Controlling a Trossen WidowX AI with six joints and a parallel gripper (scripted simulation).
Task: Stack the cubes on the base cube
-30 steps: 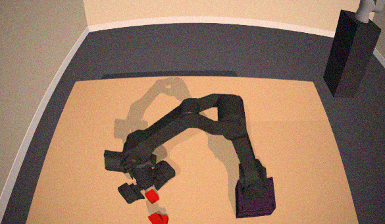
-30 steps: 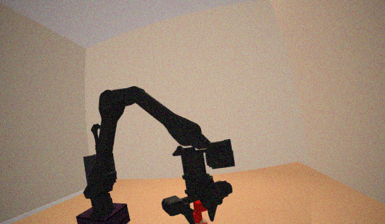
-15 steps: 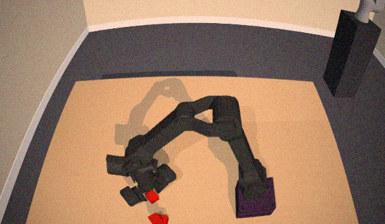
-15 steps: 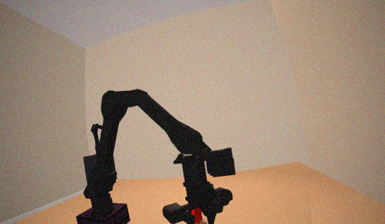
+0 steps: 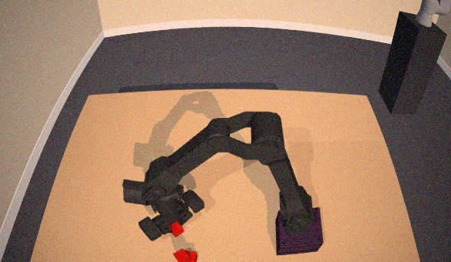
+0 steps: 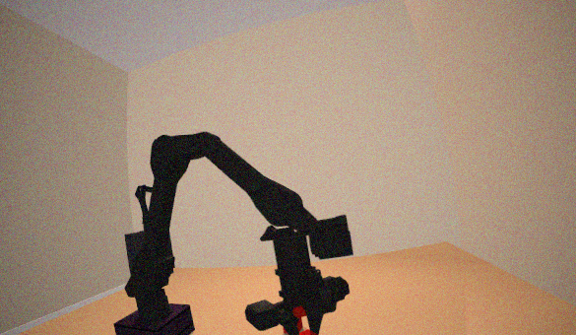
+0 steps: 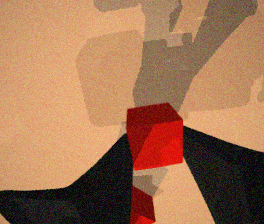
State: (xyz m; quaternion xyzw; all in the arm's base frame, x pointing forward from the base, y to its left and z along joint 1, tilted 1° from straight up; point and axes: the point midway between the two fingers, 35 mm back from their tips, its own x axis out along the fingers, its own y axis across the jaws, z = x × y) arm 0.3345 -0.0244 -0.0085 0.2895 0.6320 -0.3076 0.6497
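Right now the red cube is 2 cm behind my gripper tip, 11 cm to the left of it and 2 cm above it.
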